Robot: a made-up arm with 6 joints.
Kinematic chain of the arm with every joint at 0, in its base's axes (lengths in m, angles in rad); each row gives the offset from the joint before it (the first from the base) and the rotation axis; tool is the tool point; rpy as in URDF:
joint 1: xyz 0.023 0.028 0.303 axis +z
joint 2: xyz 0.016 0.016 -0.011 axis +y
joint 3: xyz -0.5 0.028 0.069 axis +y
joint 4: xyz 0.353 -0.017 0.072 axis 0.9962 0 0.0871
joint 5: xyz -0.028 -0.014 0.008 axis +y
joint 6: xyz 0.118 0.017 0.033 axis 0.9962 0 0.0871
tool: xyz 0.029 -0.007 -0.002 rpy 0 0 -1.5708
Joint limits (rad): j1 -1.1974..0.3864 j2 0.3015..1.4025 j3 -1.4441..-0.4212 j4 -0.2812..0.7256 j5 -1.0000..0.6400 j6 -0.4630..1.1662
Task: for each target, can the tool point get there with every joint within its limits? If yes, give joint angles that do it. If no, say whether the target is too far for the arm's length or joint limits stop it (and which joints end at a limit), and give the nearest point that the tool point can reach.
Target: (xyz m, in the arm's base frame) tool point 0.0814 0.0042 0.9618
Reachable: yes | joints 0.1293 0.7302 -1.0112 0.5184 -0.6003 -0.0491
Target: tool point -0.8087 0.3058 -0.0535
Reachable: no: joint limits stop it (at a limit: joint 1, joint 2, joint 3, joint 4, joint 5) | nearest point 0.0040 0.1003 0.5937 | short by 1.059 m
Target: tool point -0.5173 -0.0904 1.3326
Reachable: no: too far | nearest point -0.3471 -0.0531 1.0140 | short by 0.363 m
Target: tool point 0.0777 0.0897 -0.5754
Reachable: no: joint limits stop it (at a limit: joint 1, joint 2, joint 3, joint 5, joint 6) | nearest point 0.2600 0.1544 0.4222 | short by 1.016 m
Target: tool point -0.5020 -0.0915 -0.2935
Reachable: no: joint limits stop it (at a limit: joint 1, joint 2, joint 3, joint 4, joint 5) | nearest point 0.1284 -0.2217 0.4243 | short by 0.964 m
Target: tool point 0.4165 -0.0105 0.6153
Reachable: yes | joints -0.1662 1.2900 -0.6250 -0.0904 -0.1796 -0.3265
